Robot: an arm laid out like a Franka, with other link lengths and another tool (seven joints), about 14 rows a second.
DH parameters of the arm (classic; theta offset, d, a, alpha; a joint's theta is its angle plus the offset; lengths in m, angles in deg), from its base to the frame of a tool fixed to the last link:
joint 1: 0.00 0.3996 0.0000 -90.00
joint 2: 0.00 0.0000 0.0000 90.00
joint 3: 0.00 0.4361 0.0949 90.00
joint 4: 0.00 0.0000 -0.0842 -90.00
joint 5: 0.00 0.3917 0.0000 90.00
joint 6: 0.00 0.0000 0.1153 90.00
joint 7: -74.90 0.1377 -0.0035 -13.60
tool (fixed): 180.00 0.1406 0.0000 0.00
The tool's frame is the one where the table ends.
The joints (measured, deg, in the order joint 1, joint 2, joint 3, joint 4, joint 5, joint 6, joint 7), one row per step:
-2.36 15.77 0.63 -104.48 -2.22 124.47 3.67
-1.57 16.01 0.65 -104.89 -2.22 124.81 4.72
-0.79 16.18 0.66 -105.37 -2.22 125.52 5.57
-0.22 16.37 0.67 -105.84 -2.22 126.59 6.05
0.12 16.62 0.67 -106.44 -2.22 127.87 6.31
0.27 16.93 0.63 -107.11 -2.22 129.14 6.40
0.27 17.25 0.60 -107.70 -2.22 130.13 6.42
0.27 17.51 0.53 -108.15 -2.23 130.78 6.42
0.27 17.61 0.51 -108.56 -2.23 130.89 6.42
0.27 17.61 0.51 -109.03 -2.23 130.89 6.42
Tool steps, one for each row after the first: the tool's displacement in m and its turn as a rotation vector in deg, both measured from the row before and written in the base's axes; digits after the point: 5 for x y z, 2 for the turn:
-0.00094 0.01021 -0.00609 0.10 0.28 -0.23
0.00013 0.01009 -0.00476 0.08 -0.08 -0.04
0.00169 0.00760 -0.00388 0.06 -0.42 0.13
0.00160 0.00462 -0.00527 0.05 -0.44 0.12
0.00093 0.00169 -0.00671 0.03 -0.29 0.06
0.00011 -0.00019 -0.00688 0.02 -0.08 -0.02
-0.00047 -0.00079 -0.00574 -0.01 0.06 -0.04
-0.00258 -0.00026 -0.00482 -0.01 0.40 -0.01
-0.00350 -0.00003 -0.00436 -0.01 0.47 0.00

